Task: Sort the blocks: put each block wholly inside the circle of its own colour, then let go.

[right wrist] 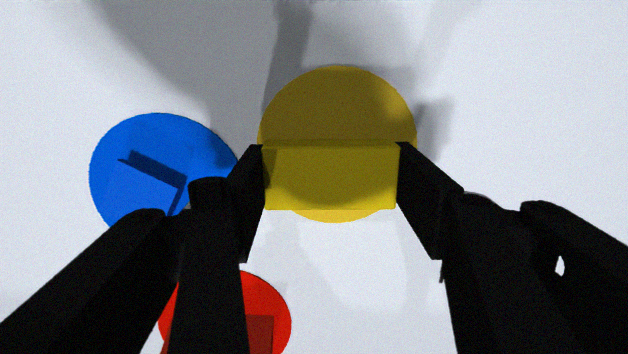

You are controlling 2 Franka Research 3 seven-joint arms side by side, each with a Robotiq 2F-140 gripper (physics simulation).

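Note:
My right gripper [328, 167] is shut on a yellow block [320, 182], one black finger at each end of it. The block is over the near part of the yellow circle [336, 100]; the circle shows beyond it, and a thin strip shows on the near side. The gap between block and table is hard to tell. A blue block [142, 187] is on the blue circle [107, 155] at left, its near part hidden by the gripper. A red block [260, 334] is on the red circle [265, 295] at the bottom, partly hidden by a finger linkage. My left gripper is not in view.
The blue circle lies close to the left of the right gripper's left finger. The red circle lies partly under the gripper's left linkage. Broad shadows fall on the pale table [525, 100] around the yellow circle and at the upper left.

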